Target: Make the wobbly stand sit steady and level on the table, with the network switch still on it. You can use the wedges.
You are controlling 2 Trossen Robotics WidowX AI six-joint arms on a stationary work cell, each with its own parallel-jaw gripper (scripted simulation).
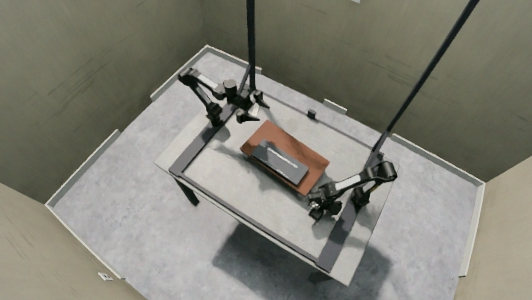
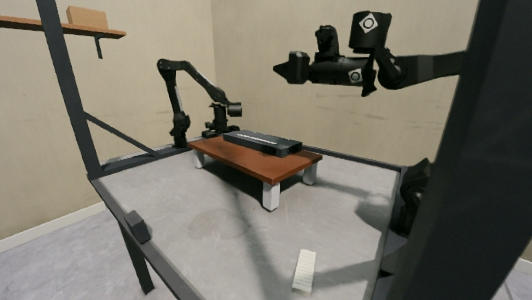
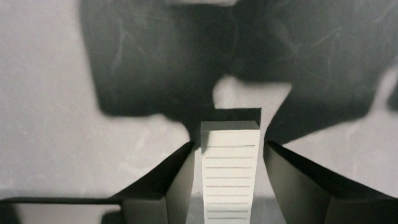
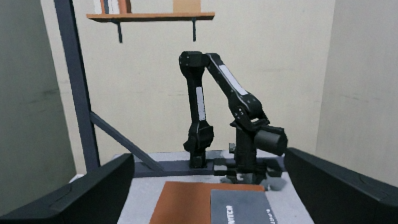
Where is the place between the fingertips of my left gripper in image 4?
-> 244, 193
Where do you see a dark network switch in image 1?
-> At 292, 170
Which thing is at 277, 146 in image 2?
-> A dark network switch.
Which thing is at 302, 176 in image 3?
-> My left gripper.
